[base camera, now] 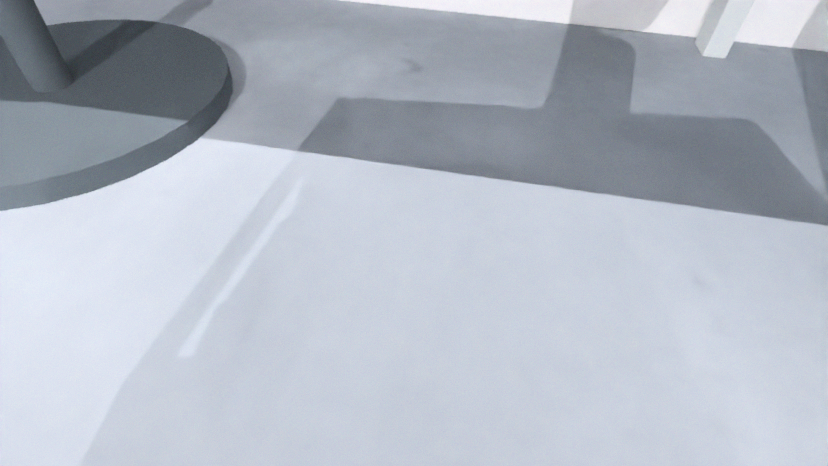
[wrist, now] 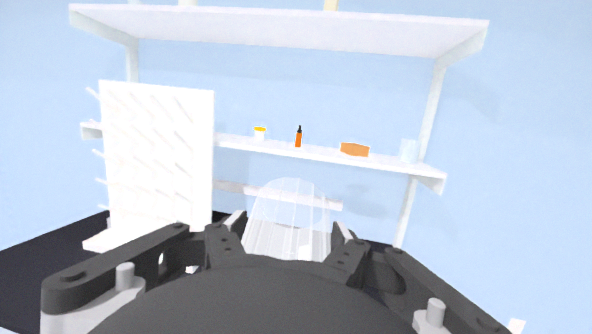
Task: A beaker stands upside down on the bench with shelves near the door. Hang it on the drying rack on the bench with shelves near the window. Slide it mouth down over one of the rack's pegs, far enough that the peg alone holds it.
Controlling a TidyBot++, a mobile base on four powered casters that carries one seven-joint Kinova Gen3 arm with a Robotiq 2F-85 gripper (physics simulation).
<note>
In view: my gripper (wrist: pixel 288 228), a clear glass beaker (wrist: pixel 290 219), a white shelf (wrist: pixel 449 40) and a white drying rack board (wrist: pixel 200 104).
The base camera view misses the clear glass beaker: it is out of frame.
</note>
